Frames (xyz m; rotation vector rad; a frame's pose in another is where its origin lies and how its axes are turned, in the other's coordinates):
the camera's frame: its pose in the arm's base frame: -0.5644 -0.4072 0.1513 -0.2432 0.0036 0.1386
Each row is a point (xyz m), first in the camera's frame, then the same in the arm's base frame.
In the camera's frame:
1: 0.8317 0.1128 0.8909
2: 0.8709 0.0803 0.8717
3: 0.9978 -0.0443 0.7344
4: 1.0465 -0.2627 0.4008
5: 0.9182 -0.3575 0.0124
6: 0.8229 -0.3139 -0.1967
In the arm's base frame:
1: 0.2321 0.0287 0.9721
2: 0.2757 -0.0018 0.9605
3: 0.4203 -0.1372 0.8545
4: 0.5029 -0.4207 0.5821
5: 0.3939 -0.6226 0.2304
6: 0.2963 -0.6439 0.0189

